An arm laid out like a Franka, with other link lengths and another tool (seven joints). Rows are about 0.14 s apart.
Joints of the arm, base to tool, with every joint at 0 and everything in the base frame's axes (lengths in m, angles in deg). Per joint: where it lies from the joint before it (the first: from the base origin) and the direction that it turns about. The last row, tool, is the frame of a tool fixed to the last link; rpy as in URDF.
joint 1: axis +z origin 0 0 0.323
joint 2: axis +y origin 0 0 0
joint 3: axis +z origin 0 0 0.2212
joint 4: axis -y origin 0.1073 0 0
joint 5: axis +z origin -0.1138 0 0.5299
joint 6: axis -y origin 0 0 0
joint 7: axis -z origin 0.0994 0 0
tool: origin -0.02 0.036 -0.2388 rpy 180 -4.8 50.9
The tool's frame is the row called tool.
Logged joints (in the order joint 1, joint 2, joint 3, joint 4, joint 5, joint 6, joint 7), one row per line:
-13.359, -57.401, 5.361, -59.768, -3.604, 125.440, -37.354
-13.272, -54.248, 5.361, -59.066, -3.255, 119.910, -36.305
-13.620, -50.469, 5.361, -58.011, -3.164, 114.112, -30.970
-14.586, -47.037, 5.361, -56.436, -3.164, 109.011, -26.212
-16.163, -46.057, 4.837, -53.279, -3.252, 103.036, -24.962
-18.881, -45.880, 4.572, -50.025, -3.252, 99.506, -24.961
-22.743, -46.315, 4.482, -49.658, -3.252, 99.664, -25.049
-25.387, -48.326, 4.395, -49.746, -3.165, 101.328, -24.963
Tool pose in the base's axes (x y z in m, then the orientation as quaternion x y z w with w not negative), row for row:
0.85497, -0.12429, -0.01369, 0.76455, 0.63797, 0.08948, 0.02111
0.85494, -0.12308, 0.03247, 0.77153, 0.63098, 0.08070, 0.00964
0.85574, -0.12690, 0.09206, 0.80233, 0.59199, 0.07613, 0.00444
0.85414, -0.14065, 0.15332, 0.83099, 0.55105, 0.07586, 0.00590
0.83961, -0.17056, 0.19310, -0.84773, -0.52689, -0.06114, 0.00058
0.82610, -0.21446, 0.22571, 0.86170, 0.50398, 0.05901, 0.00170
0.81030, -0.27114, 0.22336, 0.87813, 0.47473, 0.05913, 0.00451
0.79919, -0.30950, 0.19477, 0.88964, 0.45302, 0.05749, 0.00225
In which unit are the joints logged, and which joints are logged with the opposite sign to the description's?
The joints are logged in degrees. Opposite sign: joint 2.
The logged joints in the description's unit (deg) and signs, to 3 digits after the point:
-13.359, 57.401, 5.361, -59.768, -3.604, 125.440, -37.354
-13.272, 54.248, 5.361, -59.066, -3.255, 119.910, -36.305
-13.620, 50.469, 5.361, -58.011, -3.164, 114.112, -30.970
-14.586, 47.037, 5.361, -56.436, -3.164, 109.011, -26.212
-16.163, 46.057, 4.837, -53.279, -3.252, 103.036, -24.962
-18.881, 45.880, 4.572, -50.025, -3.252, 99.506, -24.961
-22.743, 46.315, 4.482, -49.658, -3.252, 99.664, -25.049
-25.387, 48.326, 4.395, -49.746, -3.165, 101.328, -24.963

